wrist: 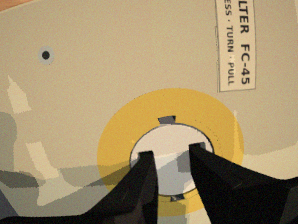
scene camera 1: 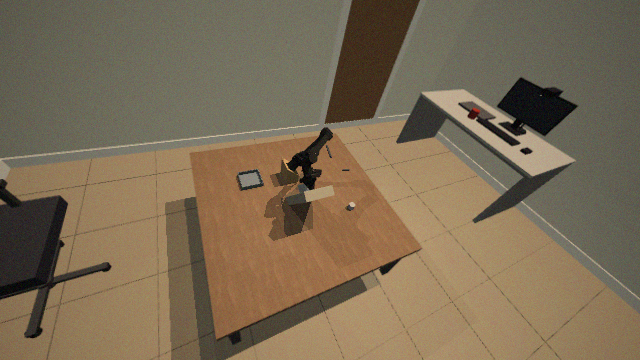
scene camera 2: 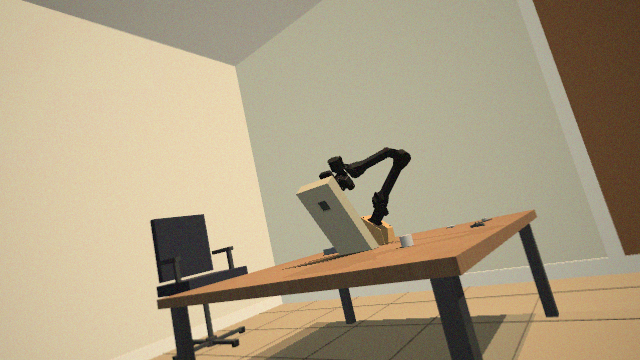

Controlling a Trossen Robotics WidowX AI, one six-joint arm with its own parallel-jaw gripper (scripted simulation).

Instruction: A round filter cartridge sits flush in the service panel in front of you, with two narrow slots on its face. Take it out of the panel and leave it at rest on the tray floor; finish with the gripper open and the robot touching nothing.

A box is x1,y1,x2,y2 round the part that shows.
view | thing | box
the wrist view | gripper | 0,144,297,223
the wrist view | round white filter cartridge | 130,116,212,193
